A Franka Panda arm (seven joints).
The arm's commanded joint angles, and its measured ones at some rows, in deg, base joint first. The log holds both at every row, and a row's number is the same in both.
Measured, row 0:
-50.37 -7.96 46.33 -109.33 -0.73 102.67 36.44
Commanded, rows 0 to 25:
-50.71 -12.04 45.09 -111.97 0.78 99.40 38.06
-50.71 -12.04 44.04 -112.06 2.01 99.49 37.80
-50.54 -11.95 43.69 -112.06 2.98 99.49 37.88
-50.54 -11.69 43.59 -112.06 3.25 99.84 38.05
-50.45 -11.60 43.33 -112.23 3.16 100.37 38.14
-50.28 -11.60 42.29 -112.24 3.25 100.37 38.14
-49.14 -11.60 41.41 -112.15 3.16 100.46 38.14
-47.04 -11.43 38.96 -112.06 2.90 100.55 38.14
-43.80 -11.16 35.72 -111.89 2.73 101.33 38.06
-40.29 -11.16 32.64 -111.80 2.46 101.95 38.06
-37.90 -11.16 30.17 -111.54 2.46 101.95 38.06
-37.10 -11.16 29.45 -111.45 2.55 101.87 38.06
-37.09 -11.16 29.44 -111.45 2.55 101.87 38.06
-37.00 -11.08 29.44 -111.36 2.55 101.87 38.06
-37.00 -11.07 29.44 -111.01 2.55 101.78 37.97
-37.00 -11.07 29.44 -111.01 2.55 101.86 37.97
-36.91 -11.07 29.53 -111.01 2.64 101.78 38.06
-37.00 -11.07 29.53 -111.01 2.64 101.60 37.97
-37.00 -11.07 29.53 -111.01 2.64 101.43 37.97
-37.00 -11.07 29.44 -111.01 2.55 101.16 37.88
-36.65 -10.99 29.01 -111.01 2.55 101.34 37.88
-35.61 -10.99 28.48 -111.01 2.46 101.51 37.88
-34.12 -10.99 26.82 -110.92 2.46 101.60 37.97
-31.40 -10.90 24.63 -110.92 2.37 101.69 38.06
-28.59 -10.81 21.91 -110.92 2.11 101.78 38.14
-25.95 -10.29 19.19 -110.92 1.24 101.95 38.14
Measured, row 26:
-33.58 -11.10 26.32 -111.43 2.30 101.40 37.78
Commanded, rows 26 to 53:
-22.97 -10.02 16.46 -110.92 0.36 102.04 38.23
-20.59 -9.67 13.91 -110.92 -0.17 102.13 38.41
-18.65 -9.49 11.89 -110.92 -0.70 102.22 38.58
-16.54 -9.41 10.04 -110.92 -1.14 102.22 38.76
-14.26 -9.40 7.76 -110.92 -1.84 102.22 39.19
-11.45 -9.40 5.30 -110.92 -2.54 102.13 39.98
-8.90 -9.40 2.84 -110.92 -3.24 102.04 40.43
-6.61 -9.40 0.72 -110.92 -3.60 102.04 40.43
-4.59 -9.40 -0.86 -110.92 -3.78 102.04 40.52
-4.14 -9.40 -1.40 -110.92 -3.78 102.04 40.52
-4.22 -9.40 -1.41 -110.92 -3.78 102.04 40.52
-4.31 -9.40 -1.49 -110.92 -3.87 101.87 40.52
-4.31 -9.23 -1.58 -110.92 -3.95 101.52 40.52
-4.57 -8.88 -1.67 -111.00 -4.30 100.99 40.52
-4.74 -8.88 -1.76 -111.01 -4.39 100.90 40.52
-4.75 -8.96 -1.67 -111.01 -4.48 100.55 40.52
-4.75 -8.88 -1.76 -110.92 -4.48 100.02 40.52
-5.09 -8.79 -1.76 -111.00 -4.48 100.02 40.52
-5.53 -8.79 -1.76 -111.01 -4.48 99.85 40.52
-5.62 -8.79 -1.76 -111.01 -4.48 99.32 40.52
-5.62 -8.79 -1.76 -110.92 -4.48 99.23 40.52
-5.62 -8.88 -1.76 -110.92 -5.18 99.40 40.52
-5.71 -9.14 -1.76 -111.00 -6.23 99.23 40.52
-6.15 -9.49 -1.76 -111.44 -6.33 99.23 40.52
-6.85 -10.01 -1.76 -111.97 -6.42 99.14 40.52
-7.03 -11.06 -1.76 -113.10 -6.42 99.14 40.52
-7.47 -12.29 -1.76 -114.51 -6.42 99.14 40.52
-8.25 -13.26 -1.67 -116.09 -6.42 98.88 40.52
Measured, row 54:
-6.68 -9.44 -2.04 -111.94 -5.38 99.70 39.33
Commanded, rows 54 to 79:
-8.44 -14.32 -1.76 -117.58 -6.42 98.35 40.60
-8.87 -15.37 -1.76 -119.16 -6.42 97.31 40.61
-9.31 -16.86 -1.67 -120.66 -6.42 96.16 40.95
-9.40 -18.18 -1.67 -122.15 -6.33 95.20 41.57
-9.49 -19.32 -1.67 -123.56 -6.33 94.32 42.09
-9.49 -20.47 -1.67 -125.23 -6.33 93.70 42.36
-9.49 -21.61 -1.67 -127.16 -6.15 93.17 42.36
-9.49 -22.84 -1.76 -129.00 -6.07 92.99 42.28
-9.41 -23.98 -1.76 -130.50 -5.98 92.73 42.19
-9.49 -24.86 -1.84 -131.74 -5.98 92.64 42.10
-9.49 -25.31 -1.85 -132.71 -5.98 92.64 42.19
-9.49 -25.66 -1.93 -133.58 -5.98 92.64 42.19
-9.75 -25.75 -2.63 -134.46 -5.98 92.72 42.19
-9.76 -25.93 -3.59 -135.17 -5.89 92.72 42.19
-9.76 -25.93 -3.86 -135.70 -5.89 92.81 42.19
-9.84 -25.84 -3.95 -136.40 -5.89 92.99 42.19
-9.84 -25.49 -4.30 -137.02 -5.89 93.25 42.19
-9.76 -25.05 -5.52 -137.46 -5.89 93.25 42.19
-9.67 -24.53 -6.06 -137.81 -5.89 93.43 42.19
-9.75 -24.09 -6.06 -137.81 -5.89 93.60 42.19
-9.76 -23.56 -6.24 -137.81 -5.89 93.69 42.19
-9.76 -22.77 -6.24 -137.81 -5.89 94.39 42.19
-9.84 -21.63 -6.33 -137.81 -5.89 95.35 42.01
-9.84 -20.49 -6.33 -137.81 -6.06 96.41 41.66
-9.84 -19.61 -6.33 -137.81 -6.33 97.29 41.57
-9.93 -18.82 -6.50 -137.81 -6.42 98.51 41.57
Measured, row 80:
-9.83 -21.89 -6.46 -137.89 -5.40 95.19 41.02
